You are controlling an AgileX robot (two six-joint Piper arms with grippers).
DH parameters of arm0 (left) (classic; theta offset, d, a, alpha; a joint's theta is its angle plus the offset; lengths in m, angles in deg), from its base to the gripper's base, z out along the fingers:
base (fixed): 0 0 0 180
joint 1: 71.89 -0.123 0 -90
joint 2: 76.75 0 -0.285 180
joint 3: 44 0 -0.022 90
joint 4: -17.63 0.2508 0 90
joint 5: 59.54 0 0.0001 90
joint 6: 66.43 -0.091 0 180
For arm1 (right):
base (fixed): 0 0 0 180
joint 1: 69.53 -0.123 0 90
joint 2: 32.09 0 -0.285 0
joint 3: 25.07 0 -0.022 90
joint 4: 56.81 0.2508 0 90
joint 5: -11.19 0 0.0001 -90
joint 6: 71.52 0.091 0 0
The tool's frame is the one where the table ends.
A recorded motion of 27 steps. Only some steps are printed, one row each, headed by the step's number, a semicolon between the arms.
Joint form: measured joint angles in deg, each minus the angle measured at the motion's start. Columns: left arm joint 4, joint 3, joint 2, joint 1, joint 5, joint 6; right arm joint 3, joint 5, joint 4, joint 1, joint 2, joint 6.
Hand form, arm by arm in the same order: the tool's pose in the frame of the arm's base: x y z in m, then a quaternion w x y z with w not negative. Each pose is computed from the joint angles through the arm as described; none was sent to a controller.
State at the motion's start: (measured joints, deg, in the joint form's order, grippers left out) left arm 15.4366 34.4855 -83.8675 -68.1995 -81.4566 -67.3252; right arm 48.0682 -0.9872 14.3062 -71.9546 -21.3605 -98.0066
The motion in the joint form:
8: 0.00 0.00 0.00 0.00 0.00 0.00; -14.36 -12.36 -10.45 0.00 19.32 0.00
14: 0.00 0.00 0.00 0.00 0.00 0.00; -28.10 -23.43 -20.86 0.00 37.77 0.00
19: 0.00 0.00 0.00 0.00 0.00 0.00; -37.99 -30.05 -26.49 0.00 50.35 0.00
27: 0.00 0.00 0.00 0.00 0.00 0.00; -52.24 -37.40 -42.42 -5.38 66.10 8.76
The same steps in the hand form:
8: 0.0521 -0.0047 0.1720 0.59049 0.02217 0.80616 -0.03067; 0.0852 0.0367 0.2760 0.55280 0.08016 0.76549 0.31940
14: 0.0521 -0.0047 0.1720 0.59049 0.02217 0.80616 -0.03067; 0.1327 0.0465 0.3045 0.45764 -0.00498 0.84311 0.28234
19: 0.0521 -0.0047 0.1720 0.59049 0.02217 0.80616 -0.03067; 0.1741 0.0504 0.3165 0.39141 -0.04902 0.88063 0.26247
27: 0.0521 -0.0047 0.1720 0.59049 0.02217 0.80616 -0.03067; 0.2300 0.0651 0.3204 0.29123 -0.10682 0.92900 0.20183

